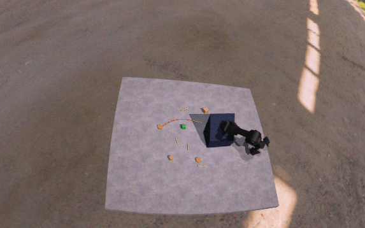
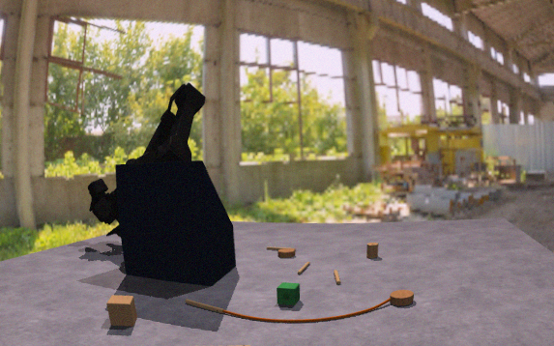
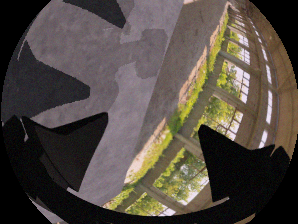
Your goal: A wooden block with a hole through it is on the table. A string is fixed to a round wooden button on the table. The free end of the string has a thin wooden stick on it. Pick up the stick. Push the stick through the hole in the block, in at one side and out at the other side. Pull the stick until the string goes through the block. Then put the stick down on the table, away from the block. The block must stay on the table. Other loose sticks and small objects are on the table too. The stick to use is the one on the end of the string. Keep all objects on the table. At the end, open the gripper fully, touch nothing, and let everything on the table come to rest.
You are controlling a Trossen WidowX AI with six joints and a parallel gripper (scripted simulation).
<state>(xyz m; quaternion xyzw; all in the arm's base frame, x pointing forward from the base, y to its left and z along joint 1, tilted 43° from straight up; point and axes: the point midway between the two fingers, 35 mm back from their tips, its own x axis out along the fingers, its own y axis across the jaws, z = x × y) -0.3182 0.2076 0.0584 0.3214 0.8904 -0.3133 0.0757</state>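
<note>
My gripper tip is 77 cm short of the short wooden cylinder, 5 cm to the left of it and 4 cm above it. The rest, counted from my gripper tip: round wooden button: 80 cm ahead, 35 cm to the right, 5 cm below; green block: 62 cm ahead, 33 cm to the right, 4 cm below; wooden block: 39 cm ahead, 48 cm to the right, 4 cm below.
</note>
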